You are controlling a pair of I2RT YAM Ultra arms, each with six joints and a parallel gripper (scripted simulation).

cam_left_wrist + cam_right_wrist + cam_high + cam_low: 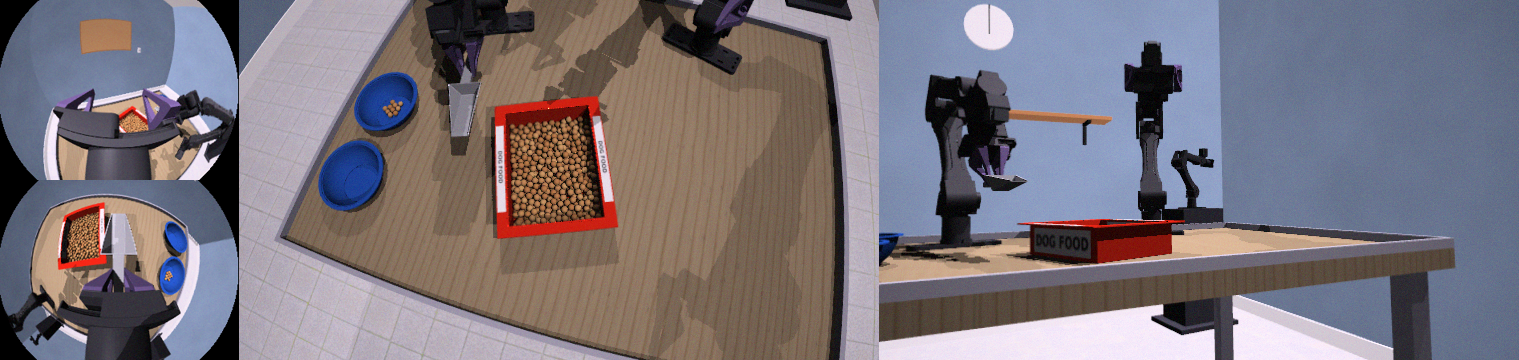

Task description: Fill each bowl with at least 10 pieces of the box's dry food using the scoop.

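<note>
My right gripper is now 50 mm short of the grey scoop, 10 mm to the right of it and 10 mm above it.
</note>
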